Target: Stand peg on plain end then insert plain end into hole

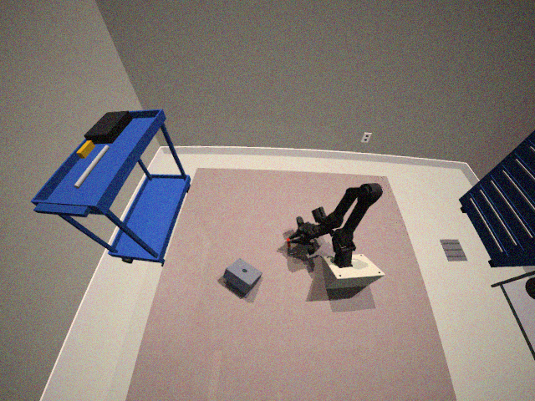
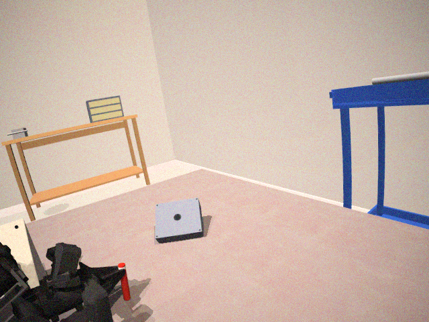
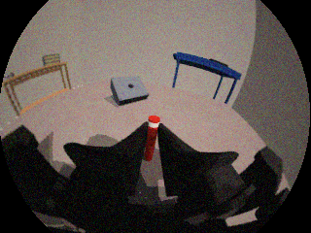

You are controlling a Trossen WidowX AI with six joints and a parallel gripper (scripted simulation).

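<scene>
Right now my gripper tip is 10 mm above the red peg. From my gripper tip the other things lie so: sloped grey panel (220 mm ahead, 140 mm to the left, 30 mm below).
</scene>
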